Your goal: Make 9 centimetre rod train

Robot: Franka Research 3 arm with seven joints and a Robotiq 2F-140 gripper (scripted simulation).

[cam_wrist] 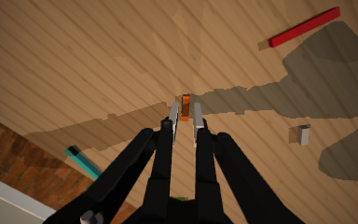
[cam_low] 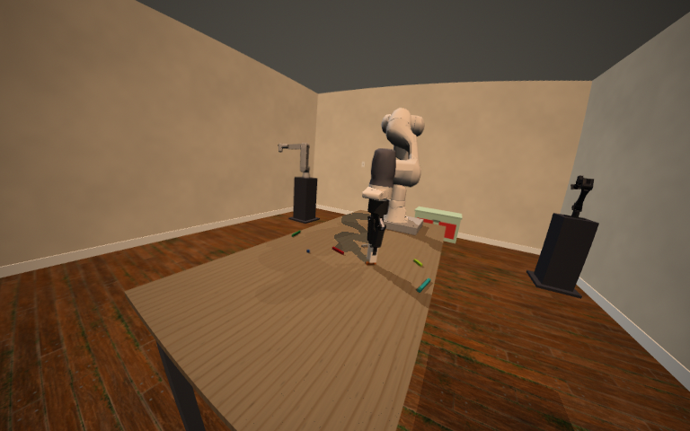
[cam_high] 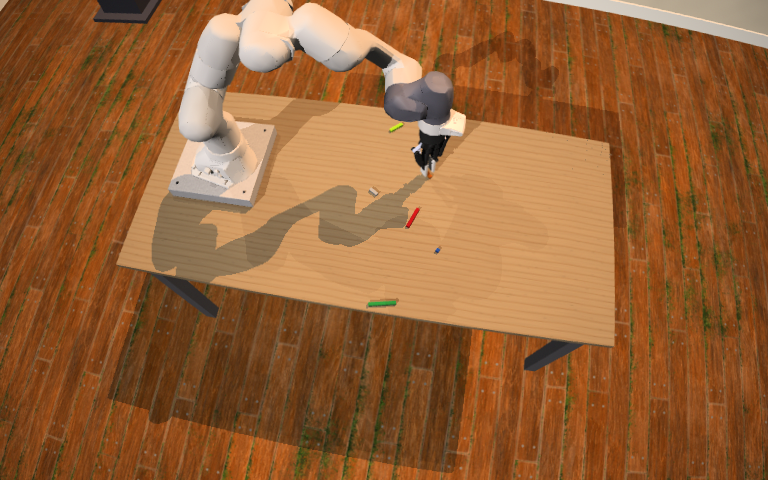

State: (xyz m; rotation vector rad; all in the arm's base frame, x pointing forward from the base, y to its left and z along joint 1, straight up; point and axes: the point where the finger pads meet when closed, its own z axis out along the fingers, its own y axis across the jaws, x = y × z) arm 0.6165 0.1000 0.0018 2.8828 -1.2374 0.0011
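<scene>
The orange rod lies 4 cm below my hand. Round my hand: red rod 17 cm to the right, 4 cm below, 2 cm behind; grey rod 16 cm behind, 10 cm to the right, 4 cm below; lime rod 16 cm to the left, 13 cm behind, 4 cm below.
</scene>
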